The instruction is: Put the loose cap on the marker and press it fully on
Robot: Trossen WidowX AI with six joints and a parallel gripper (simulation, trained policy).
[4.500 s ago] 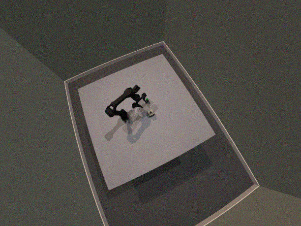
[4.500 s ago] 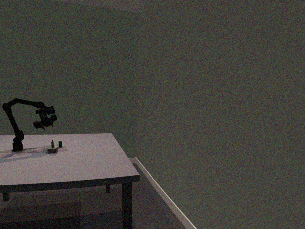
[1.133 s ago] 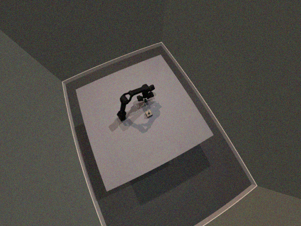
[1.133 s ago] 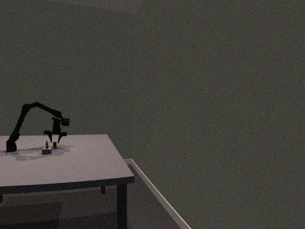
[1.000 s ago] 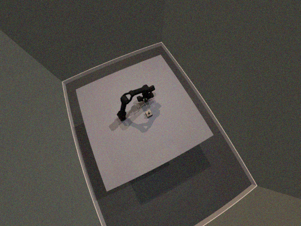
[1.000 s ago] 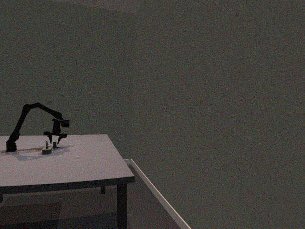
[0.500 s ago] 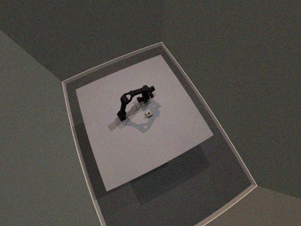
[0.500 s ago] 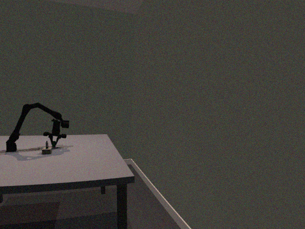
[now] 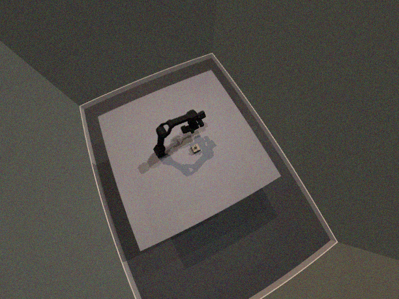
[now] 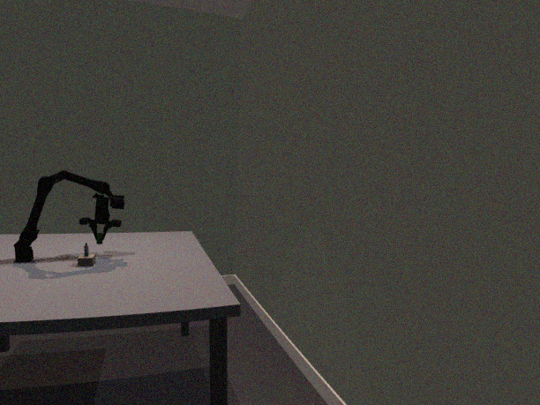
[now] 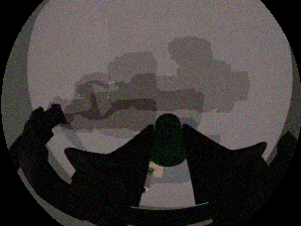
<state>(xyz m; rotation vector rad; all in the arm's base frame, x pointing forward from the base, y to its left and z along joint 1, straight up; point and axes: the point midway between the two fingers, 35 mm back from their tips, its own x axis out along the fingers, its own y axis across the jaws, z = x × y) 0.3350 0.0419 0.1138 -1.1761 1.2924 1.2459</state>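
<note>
The tan holder block lies 40 mm behind my gripper tip, 140 mm to the right of it and 60 mm below it. Round my gripper tip: dark green cap: 10 mm to the right, 10 mm above.
</note>
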